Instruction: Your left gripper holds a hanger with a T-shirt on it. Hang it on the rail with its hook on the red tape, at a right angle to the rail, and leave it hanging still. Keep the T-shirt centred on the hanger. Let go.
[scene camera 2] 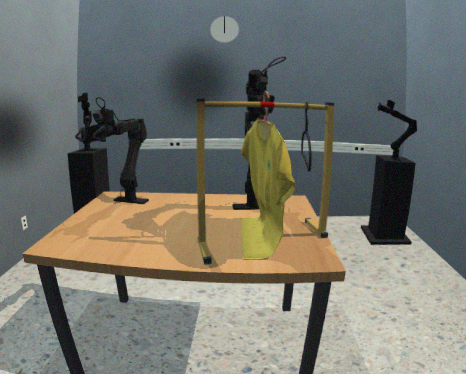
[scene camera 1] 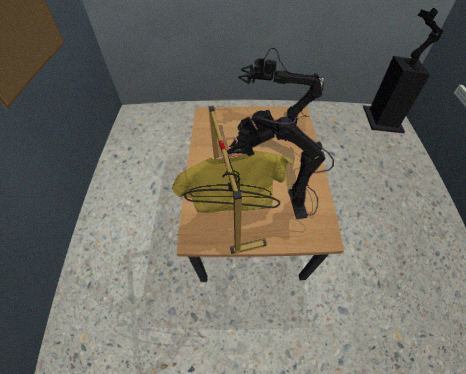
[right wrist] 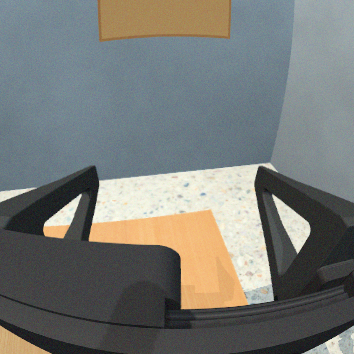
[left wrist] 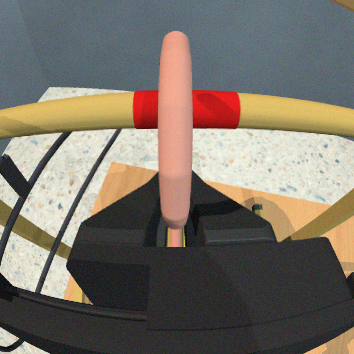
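A pink hanger [left wrist: 175,110] [scene camera 2: 266,118] has its hook across the red tape [left wrist: 217,107] [scene camera 2: 268,104] [scene camera 1: 222,145], slightly left of the tape's middle in the left wrist view and about square to the rail [left wrist: 290,112] [scene camera 2: 230,104]. Whether the hook bears on the rail is unclear. My left gripper [left wrist: 175,174] [scene camera 1: 233,150] is shut on the hanger's neck, below the hook. The yellow T-shirt [scene camera 1: 250,170] [scene camera 2: 267,160] hangs below, its lower part down at the table top. Its centring is hard to judge. My right gripper [right wrist: 176,174] [scene camera 1: 242,74] is open and empty, away from the rail.
A black hanger [scene camera 1: 272,202] [scene camera 2: 306,145] hangs on the same rail, near its front end in scene camera 1. The rail's posts [scene camera 2: 201,175] [scene camera 2: 326,175] stand on the wooden table [scene camera 2: 150,265]. Black pedestals [scene camera 2: 392,200] [scene camera 2: 88,175] stand beyond the table.
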